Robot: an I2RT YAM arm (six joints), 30 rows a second.
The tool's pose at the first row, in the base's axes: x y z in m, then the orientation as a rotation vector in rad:
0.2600, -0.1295, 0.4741, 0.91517, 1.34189, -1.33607
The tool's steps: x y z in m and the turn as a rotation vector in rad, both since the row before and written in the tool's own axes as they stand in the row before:
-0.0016, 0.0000, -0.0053, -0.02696, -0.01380, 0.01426
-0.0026, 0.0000, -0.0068, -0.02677, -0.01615, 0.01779
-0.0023, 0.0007, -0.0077, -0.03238, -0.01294, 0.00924
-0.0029, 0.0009, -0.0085, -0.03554, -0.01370, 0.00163
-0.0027, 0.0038, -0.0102, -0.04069, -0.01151, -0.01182
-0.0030, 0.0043, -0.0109, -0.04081, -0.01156, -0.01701
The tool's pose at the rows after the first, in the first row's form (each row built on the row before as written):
0.2597, -0.1241, 0.4751, 0.89420, 1.33743, -1.30824
0.2591, -0.1171, 0.4769, 0.87361, 1.32870, -1.27858
0.2587, -0.1091, 0.4781, 0.84674, 1.33026, -1.25035
0.2582, -0.1002, 0.4797, 0.81283, 1.33685, -1.22577
0.2596, -0.0891, 0.4802, 0.76907, 1.35479, -1.20701
0.2609, -0.0771, 0.4807, 0.72205, 1.37488, -1.19186

